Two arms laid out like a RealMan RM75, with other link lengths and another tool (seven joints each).
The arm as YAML. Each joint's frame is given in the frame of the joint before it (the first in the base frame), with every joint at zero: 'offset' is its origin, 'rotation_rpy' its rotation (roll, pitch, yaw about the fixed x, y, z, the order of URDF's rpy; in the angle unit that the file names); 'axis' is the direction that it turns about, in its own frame. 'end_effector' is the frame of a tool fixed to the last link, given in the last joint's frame.
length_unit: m
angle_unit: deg
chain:
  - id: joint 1
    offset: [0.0, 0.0, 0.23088]
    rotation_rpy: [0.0, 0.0, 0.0]
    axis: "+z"
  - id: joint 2
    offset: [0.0, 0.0, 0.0]
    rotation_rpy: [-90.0, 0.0, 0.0]
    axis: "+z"
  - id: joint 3
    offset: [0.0, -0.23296, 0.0]
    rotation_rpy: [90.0, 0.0, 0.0]
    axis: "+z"
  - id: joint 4
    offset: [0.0, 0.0, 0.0]
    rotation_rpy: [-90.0, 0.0, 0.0]
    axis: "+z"
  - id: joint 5
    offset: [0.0, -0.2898, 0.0]
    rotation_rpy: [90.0, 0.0, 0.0]
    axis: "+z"
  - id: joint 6
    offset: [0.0, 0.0, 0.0]
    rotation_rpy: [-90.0, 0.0, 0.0]
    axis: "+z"
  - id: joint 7
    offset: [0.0, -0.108, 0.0]
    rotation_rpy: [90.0, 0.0, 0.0]
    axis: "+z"
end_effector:
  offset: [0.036, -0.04, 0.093]
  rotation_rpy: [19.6, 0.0, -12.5]
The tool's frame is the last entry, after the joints.
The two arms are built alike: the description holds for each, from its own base.
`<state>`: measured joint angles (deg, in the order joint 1, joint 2, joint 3, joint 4, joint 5, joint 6, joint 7); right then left.
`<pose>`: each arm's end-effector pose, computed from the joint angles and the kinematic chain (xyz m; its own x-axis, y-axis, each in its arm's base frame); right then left.
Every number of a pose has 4 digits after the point.
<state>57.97 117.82 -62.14 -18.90 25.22 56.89 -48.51 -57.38 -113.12 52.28 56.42 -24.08 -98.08 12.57</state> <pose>0.3216 0.4806 -0.1128 0.7806 -0.5348 0.3235 -0.2156 -0.7162 -0.6637 -0.1671 0.5341 0.0483 0.1204 0.9848 0.1250 0.7290 -0.0023 -0.6845</pose>
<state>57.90 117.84 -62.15 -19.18 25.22 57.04 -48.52 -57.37 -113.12 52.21 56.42 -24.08 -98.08 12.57</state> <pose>0.3209 0.4811 -0.1123 0.7817 -0.5336 0.3228 -0.2149 -0.7164 -0.6637 -0.1672 0.5341 0.0484 0.1196 0.9848 0.1257 0.7297 -0.0014 -0.6838</pose>
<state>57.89 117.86 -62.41 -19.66 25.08 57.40 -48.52 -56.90 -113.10 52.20 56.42 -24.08 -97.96 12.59</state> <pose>0.3192 0.4823 -0.1110 0.7836 -0.5276 0.3279 -0.2077 -0.7200 -0.6622 -0.1716 0.5332 0.0488 0.1126 0.9854 0.1278 0.7297 0.0053 -0.6838</pose>
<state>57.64 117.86 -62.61 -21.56 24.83 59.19 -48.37 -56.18 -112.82 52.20 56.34 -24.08 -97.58 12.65</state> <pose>0.3135 0.4847 -0.1062 0.7871 -0.5191 0.3331 -0.2017 -0.7270 -0.6563 -0.1788 0.5329 0.0515 0.1032 0.9853 0.1362 0.7279 0.0185 -0.6855</pose>
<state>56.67 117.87 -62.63 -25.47 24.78 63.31 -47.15 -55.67 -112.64 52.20 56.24 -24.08 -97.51 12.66</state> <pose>0.3046 0.4840 -0.0975 0.7830 -0.5276 0.3296 -0.2211 -0.7313 -0.6452 -0.1842 0.5318 0.0529 0.0940 0.9859 0.1384 0.7266 0.0271 -0.6866</pose>
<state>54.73 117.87 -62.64 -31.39 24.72 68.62 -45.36 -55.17 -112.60 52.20 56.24 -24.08 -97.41 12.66</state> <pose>0.2951 0.4822 -0.0824 0.7754 -0.5444 0.3200 -0.2477 -0.7284 -0.6389 -0.1889 0.5306 0.0534 0.0861 0.9863 0.1406 0.7261 0.0345 -0.6868</pose>
